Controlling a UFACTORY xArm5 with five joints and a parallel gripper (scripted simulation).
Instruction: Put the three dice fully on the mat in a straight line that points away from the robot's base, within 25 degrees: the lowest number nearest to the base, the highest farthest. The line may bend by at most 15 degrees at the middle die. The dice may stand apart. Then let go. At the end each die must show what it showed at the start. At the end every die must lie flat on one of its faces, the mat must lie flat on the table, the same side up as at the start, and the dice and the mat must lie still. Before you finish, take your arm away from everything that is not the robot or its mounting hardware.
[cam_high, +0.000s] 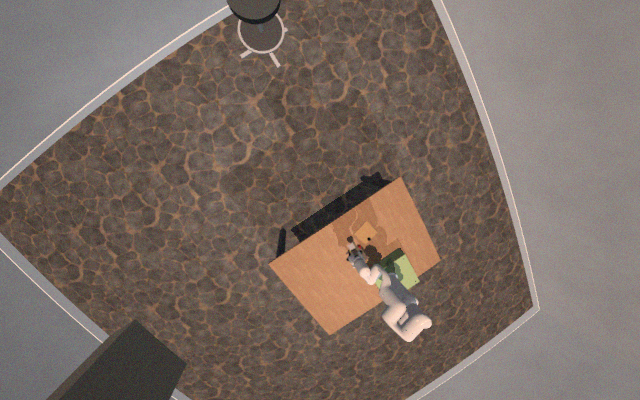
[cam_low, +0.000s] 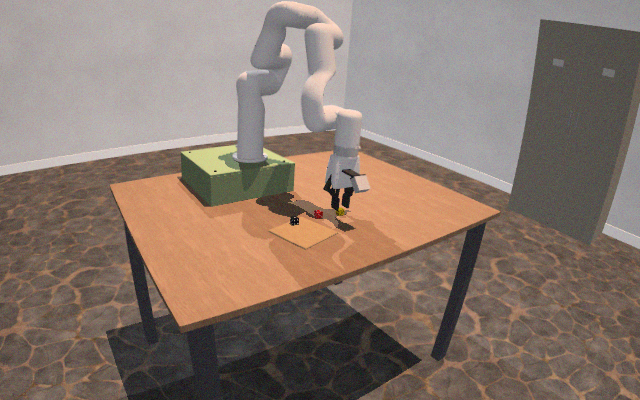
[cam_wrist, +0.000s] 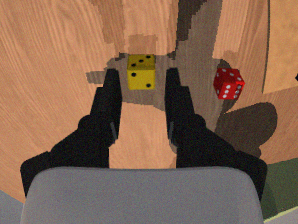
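Right now my hand is 30 mm above the yellow die. The rest, counted from my hand: black die 170 mm to the right, 30 mm below, 10 mm behind; red die 70 mm to the right, 30 mm below, 20 mm behind; tan mat 170 mm to the right, 50 mm ahead, 40 mm below.
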